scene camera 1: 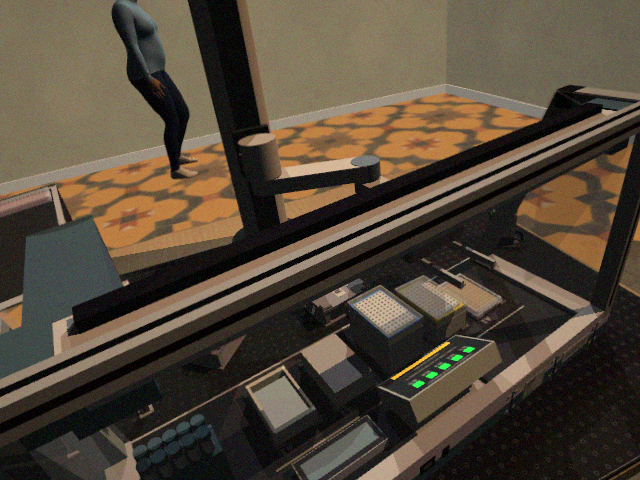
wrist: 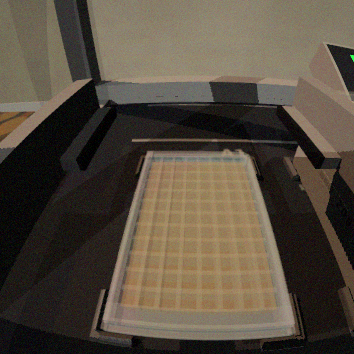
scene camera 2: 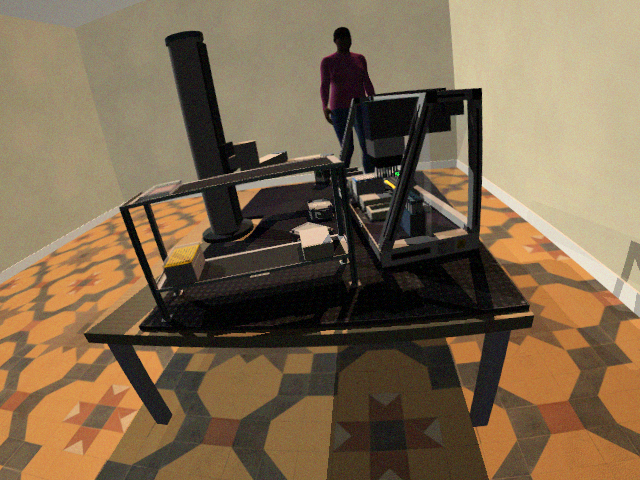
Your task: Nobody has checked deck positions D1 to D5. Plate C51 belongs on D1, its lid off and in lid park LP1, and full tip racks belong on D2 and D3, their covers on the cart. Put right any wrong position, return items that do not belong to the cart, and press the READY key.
Scene:
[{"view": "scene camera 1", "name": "frame rail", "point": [32,395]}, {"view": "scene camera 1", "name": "black gantry rail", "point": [95,312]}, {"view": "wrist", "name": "my gripper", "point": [196,91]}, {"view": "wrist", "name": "tan well plate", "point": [198,259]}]

